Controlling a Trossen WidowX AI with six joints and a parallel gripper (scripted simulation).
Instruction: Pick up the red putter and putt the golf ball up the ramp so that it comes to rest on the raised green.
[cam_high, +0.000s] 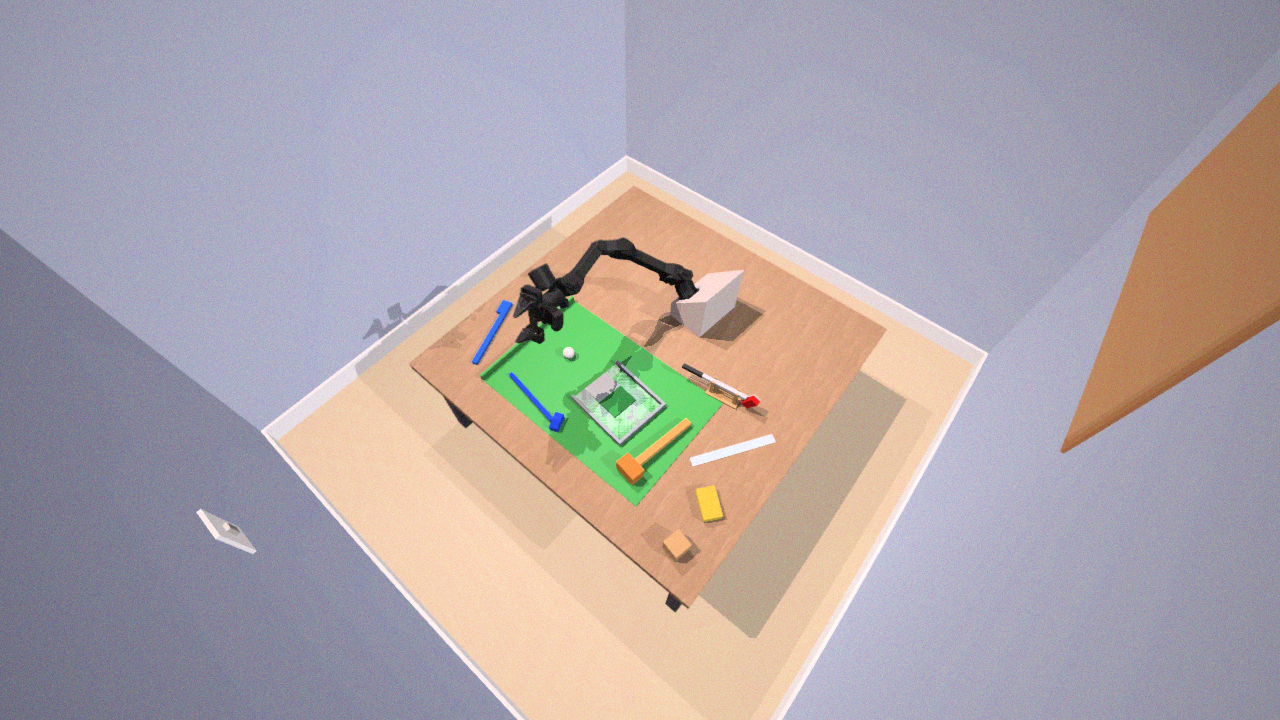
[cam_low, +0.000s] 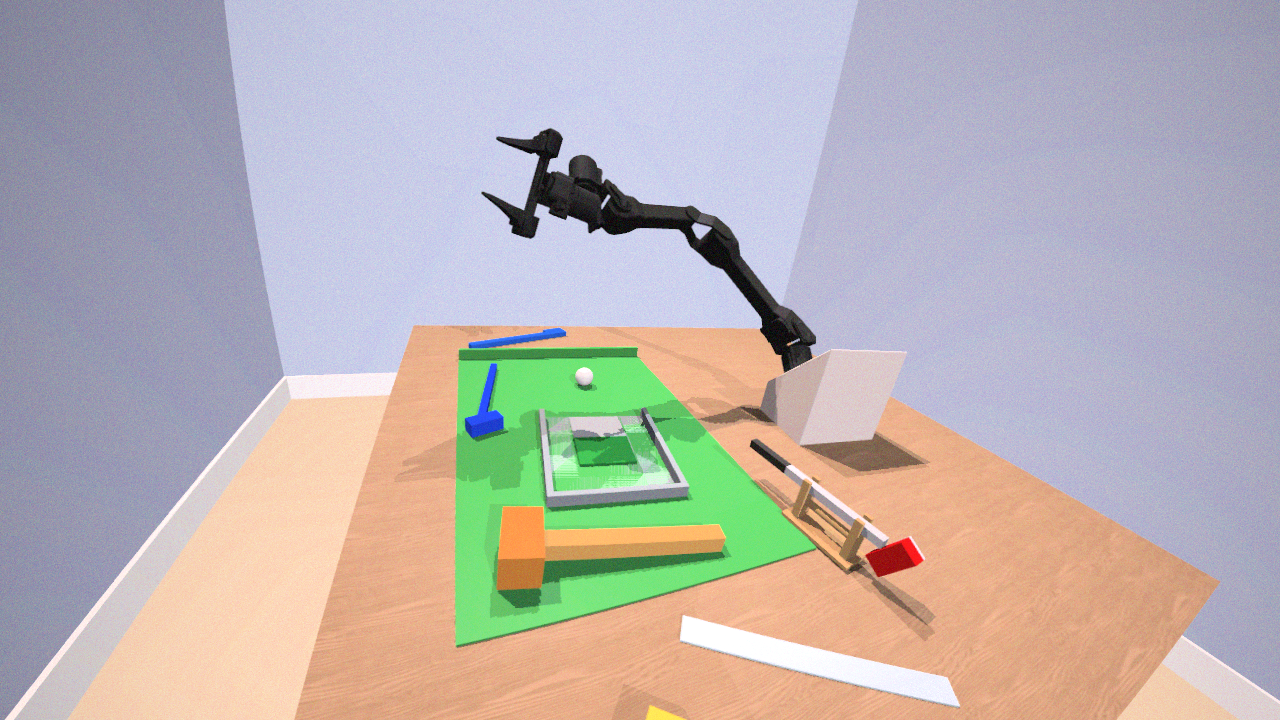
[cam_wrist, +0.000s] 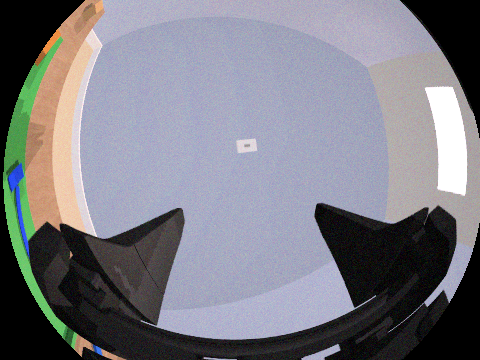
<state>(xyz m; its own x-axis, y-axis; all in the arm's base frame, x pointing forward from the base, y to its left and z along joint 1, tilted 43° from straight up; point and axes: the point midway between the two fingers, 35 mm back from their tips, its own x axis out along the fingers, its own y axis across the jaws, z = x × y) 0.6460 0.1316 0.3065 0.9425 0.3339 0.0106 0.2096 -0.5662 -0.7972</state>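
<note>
My gripper tip is 48 cm past the red putter, 43 cm to the right of it and 39 cm above it. Also, from my gripper tip: blue putter 43 cm below, 1 cm to the right; grey-walled frame 44 cm below, 21 cm to the left, 20 cm behind; white golf ball 43 cm below, 21 cm behind, 8 cm to the right.
</note>
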